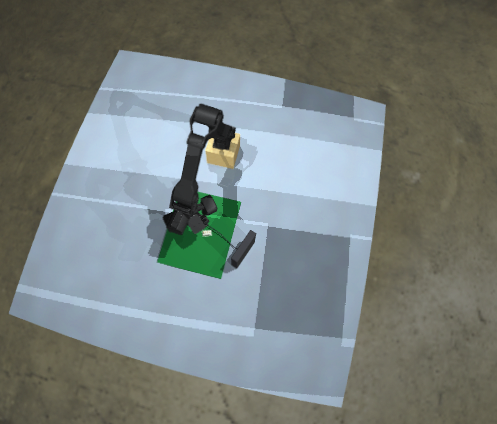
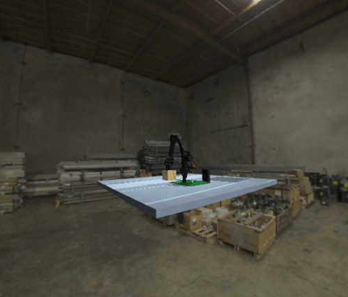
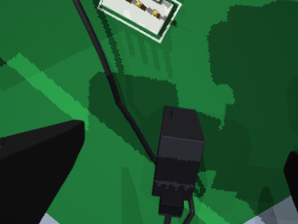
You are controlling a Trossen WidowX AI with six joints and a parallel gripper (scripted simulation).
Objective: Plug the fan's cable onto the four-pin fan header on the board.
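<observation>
Right now the black plug is 20 mm below my gripper tip and 10 mm behind it. The rest, counted from my gripper tip: green board: 50 mm below, 30 mm to the left, 30 mm ahead; fan: 190 mm to the left, 80 mm ahead, 20 mm above.
</observation>
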